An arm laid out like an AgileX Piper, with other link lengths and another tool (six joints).
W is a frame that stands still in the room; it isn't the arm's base.
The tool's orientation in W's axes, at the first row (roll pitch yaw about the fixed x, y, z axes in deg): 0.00 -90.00 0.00
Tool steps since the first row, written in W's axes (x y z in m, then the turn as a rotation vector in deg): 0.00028 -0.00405 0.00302 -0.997 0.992 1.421; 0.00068 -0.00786 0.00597 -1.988 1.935 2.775; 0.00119 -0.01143 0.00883 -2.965 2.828 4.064; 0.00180 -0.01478 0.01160 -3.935 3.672 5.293; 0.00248 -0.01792 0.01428 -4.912 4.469 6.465; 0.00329 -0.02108 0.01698 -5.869 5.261 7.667; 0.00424 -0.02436 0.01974 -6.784 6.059 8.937; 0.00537 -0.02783 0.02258 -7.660 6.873 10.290; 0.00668 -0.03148 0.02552 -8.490 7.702 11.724
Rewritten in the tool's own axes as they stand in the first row. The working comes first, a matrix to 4 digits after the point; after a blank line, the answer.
The tool's axes in the first row as the columns of a matrix, in W's axes (used below as rounded here):
0.0000 0.0000 -1.0000
0.0000 1.0000 0.0000
1.0000 0.0000 0.0000

0.00302 -0.00405 -0.00028 1.421 0.992 0.997; 0.00597 -0.00786 -0.00068 2.775 1.935 1.988; 0.00883 -0.01143 -0.00119 4.064 2.828 2.965; 0.01160 -0.01478 -0.00180 5.293 3.672 3.935; 0.01428 -0.01792 -0.00248 6.465 4.469 4.912; 0.01698 -0.02108 -0.00329 7.667 5.261 5.869; 0.01974 -0.02436 -0.00424 8.937 6.059 6.784; 0.02258 -0.02783 -0.00537 10.290 6.873 7.660; 0.02552 -0.03148 -0.00668 11.724 7.702 8.490
